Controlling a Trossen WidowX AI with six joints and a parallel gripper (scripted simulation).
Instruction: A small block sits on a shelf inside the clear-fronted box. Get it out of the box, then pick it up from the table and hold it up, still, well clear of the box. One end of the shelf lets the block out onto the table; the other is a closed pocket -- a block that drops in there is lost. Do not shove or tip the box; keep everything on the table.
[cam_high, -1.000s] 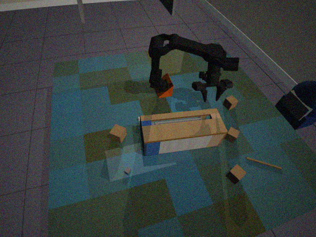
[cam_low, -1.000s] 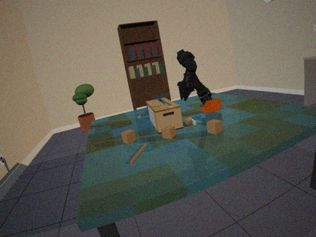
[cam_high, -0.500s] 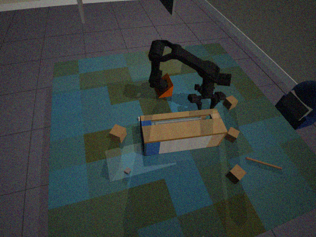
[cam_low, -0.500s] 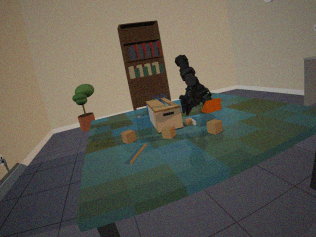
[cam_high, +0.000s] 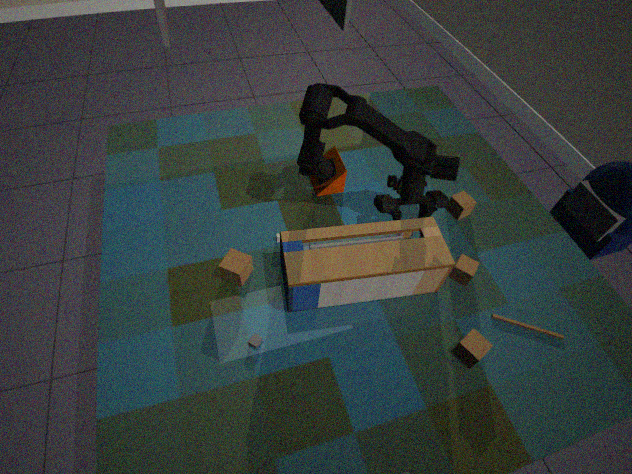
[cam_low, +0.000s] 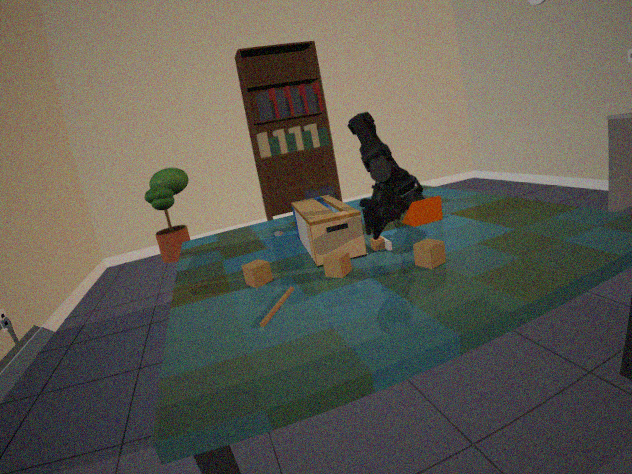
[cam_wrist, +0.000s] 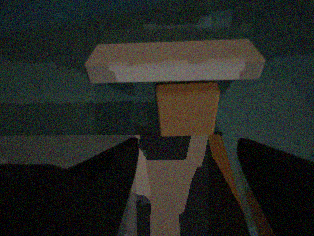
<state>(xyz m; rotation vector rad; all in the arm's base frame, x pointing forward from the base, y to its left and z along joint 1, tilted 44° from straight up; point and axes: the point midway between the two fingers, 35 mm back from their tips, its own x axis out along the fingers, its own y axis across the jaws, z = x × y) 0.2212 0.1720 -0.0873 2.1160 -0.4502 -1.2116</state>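
My gripper tip is 2 cm past the tan block and 2 cm above it. Round my gripper tip: thin wooden stick 30 cm ahead, 23 cm to the left, 4 cm below; then grey block 42 cm to the right, 25 cm ahead, 3 cm below; then box 16 cm to the right, 7 cm ahead, 2 cm above.
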